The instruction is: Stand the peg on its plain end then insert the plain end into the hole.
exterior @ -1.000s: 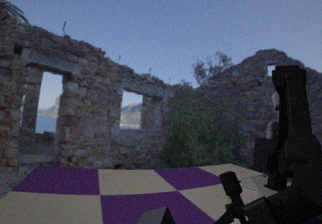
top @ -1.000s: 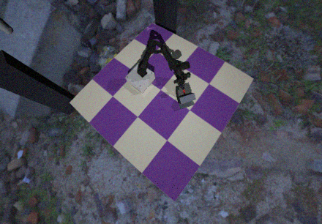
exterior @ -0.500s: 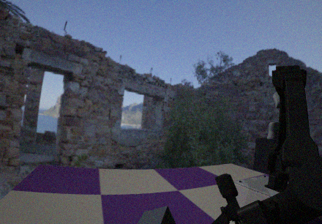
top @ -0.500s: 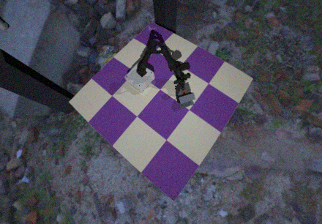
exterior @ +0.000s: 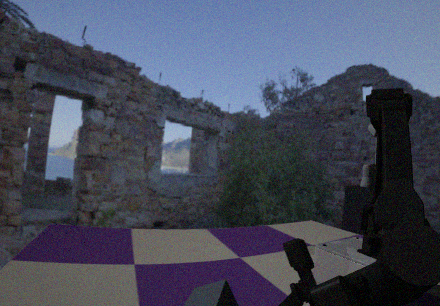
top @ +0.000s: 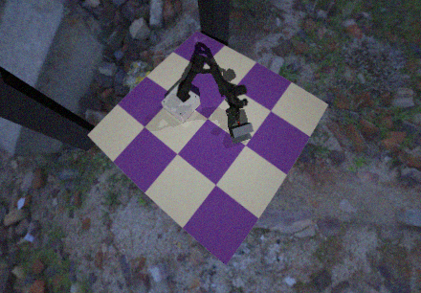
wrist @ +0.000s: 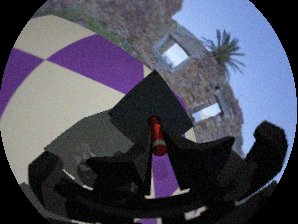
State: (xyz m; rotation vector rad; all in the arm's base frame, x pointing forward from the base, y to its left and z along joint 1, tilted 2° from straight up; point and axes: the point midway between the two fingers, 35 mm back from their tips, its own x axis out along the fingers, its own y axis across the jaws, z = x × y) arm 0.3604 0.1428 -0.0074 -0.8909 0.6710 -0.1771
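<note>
The sloped grey panel lies 4 cm ahead of my gripper tip, 2 cm to the right of it and 3 cm below it. Also, from my gripper tip: red peg 1 cm behind, 1 cm to the left, 1 cm above.
</note>
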